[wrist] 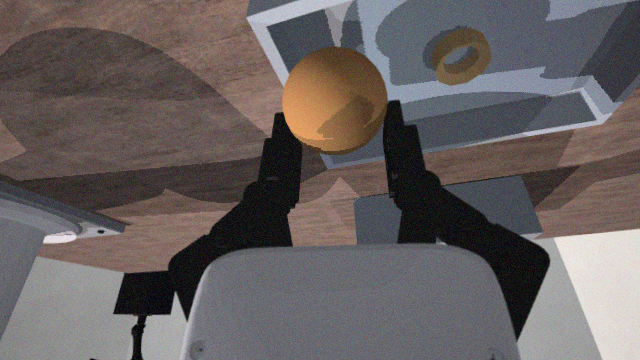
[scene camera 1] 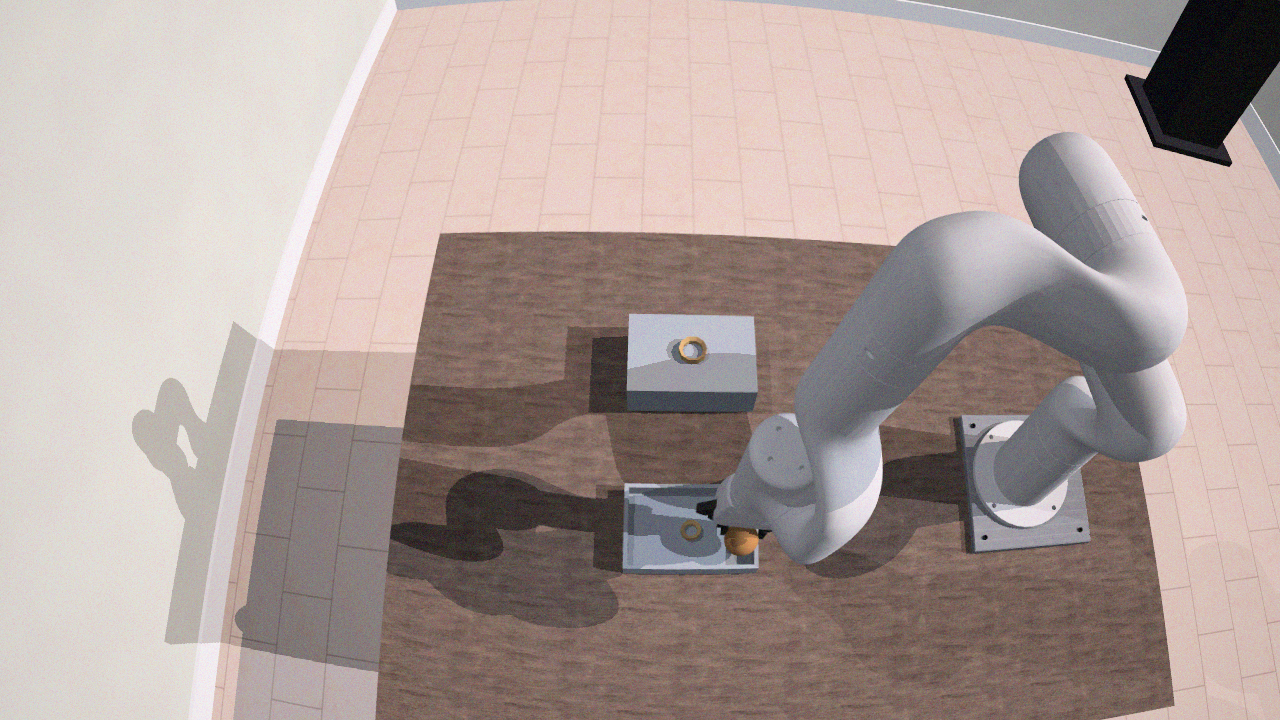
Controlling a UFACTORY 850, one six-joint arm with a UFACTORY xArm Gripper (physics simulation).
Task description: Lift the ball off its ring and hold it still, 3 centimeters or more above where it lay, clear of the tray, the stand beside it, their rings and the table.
Scene:
my gripper: wrist; scene camera 1
orange ball: wrist; scene camera 1
same spot on orange ball: [wrist: 334, 101] = [scene camera 1: 740, 547]
same spot on my gripper: [scene camera 1: 707, 508] = [wrist: 526, 318]

